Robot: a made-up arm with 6 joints.
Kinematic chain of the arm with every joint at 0, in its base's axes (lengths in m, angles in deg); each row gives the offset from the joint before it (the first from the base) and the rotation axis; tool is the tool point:
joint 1: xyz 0 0 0.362 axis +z
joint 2: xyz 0 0 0 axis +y
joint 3: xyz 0 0 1.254 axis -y
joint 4: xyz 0 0 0 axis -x
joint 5: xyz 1.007 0 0 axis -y
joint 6: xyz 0 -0.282 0 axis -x
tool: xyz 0 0 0
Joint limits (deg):
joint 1: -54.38..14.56
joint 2: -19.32..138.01
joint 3: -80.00..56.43
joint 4: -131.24..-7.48
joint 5: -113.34..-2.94
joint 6: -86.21..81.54
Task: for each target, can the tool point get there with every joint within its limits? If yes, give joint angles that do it. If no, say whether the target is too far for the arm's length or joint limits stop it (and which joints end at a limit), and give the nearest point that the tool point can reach.
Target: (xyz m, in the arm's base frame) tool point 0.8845 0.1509 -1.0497
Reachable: yes | joints 4.30 109.13 17.86 -107.37 -75.33 -28.45
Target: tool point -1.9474 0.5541 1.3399
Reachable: no: joint limits stop it (at a limit: joint 1, joint 2, joint 3) | nearest point -0.2209 -0.0535 0.5756 | short by 1.983 m
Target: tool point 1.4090 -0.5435 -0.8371
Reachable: yes | joints -18.62 98.75 38.95 -76.65 -72.56 35.52
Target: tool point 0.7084 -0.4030 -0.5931
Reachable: yes | joints -20.87 90.85 -10.62 -63.87 -68.51 28.20
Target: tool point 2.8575 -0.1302 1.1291
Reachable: no: too far | nearest point 2.0961 -0.0955 0.9247 | short by 0.789 m
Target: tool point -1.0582 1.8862 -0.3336
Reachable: no: joint limits stop it (at a limit: joint 2, joint 4) | nearest point -0.1283 0.2288 -0.4677 | short by 1.905 m
